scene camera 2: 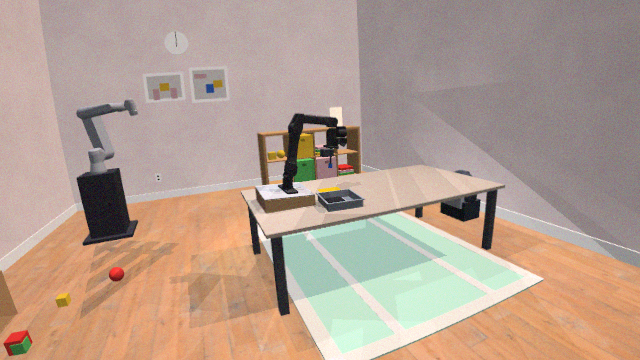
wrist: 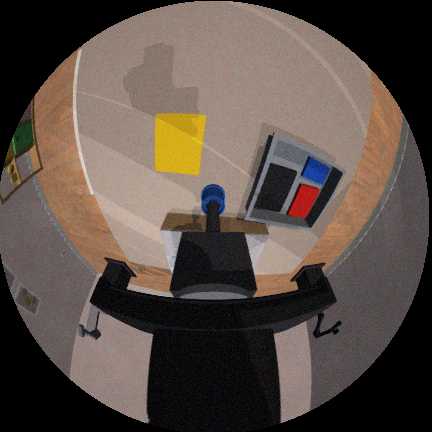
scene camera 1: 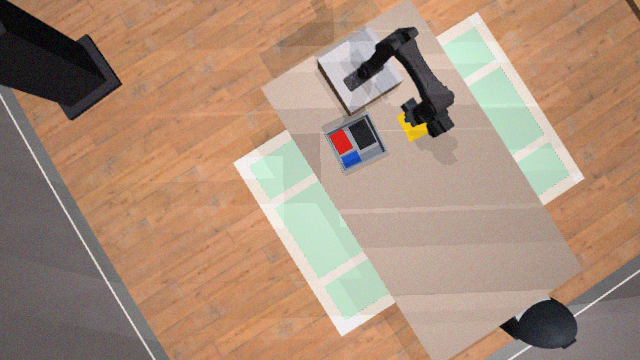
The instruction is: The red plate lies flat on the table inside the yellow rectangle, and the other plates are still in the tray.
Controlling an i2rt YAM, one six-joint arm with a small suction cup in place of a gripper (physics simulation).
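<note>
A red plate lies in the grey tray, beside a black plate and a blue plate. The yellow rectangle lies on the table beside the tray, with no plate on it in the wrist view. My gripper, a blue suction cup, hangs high above the table with nothing on it, so it is open. In scene camera 1 the arm mostly hides the cup.
The arm's base stands on a white-topped box beside the tray. The table has a long free edge near the tray. The tray's raised walls surround the plates. A shelf stands behind the table.
</note>
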